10 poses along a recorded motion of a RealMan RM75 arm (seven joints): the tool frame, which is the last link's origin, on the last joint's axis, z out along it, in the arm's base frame.
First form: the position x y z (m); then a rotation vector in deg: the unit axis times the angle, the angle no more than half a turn.
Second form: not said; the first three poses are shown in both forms.
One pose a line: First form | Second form
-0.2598 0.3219 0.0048 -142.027 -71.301 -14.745 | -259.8 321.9 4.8 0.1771 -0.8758 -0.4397 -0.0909
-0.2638 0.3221 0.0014 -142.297 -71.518 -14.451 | -263.8 322.1 1.4 0.1744 -0.8762 -0.4404 -0.0890
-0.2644 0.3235 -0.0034 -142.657 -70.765 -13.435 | -264.4 323.5 -3.4 0.1753 -0.8788 -0.4360 -0.0828
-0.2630 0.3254 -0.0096 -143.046 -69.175 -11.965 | -263.0 325.4 -9.6 0.1793 -0.8832 -0.4271 -0.0739
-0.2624 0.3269 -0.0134 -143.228 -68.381 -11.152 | -262.4 326.9 -13.4 0.1813 -0.8853 -0.4227 -0.0689
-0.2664 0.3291 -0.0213 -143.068 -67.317 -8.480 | -266.4 329.1 -21.3 0.1879 -0.8875 -0.4176 -0.0526
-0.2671 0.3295 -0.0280 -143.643 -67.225 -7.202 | -267.1 329.5 -28.0 0.1843 -0.8893 -0.4162 -0.0446
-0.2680 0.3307 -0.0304 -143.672 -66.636 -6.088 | -268.0 330.7 -30.4 0.1866 -0.8906 -0.4131 -0.0377
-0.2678 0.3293 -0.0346 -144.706 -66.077 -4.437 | -267.8 329.3 -34.6 0.1810 -0.8943 -0.4084 -0.0274
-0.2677 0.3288 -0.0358 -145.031 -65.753 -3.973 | -267.7 328.8 -35.8 0.1797 -0.8957 -0.4061 -0.0245
